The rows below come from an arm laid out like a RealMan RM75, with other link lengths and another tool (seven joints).
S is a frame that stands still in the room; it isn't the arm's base.
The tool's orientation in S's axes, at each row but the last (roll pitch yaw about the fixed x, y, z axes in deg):
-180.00 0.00 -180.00
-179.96 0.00 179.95
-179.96 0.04 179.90
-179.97 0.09 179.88
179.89 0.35 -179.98
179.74 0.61 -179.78
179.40 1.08 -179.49
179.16 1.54 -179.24
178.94 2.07 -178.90
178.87 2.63 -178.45
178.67 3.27 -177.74
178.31 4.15 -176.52
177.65 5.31 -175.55
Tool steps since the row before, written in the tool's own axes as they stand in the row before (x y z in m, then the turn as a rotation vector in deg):
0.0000 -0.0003 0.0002 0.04 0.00 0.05
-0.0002 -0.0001 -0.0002 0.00 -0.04 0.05
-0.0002 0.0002 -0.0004 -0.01 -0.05 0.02
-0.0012 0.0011 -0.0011 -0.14 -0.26 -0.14
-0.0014 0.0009 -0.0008 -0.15 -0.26 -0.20
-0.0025 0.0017 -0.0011 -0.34 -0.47 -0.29
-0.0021 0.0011 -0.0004 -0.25 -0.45 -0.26
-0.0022 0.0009 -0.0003 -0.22 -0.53 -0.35
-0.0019 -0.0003 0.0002 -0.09 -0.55 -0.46
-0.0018 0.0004 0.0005 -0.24 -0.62 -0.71
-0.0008 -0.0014 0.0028 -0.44 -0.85 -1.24
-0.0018 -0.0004 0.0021 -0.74 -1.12 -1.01
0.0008 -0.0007 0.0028 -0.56 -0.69 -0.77
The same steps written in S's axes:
0.0000 -0.0003 -0.0002 -0.04 0.00 -0.05
0.0002 -0.0001 0.0002 0.00 -0.04 -0.05
0.0002 0.0002 0.0004 0.01 -0.05 -0.02
0.0012 0.0011 0.0011 0.14 -0.26 0.14
0.0014 0.0009 0.0008 0.15 -0.26 0.20
0.0025 0.0017 0.0011 0.34 -0.47 0.29
0.0021 0.0011 0.0005 0.25 -0.45 0.26
0.0022 0.0009 0.0004 0.22 -0.53 0.35
0.0019 -0.0003 -0.0001 0.08 -0.56 0.45
0.0018 0.0005 -0.0004 0.22 -0.63 0.71
0.0010 -0.0013 -0.0028 0.40 -0.86 1.24
0.0020 -0.0002 -0.0020 0.74 -1.11 1.03
-0.0005 -0.0006 -0.0029 0.54 -0.68 0.79

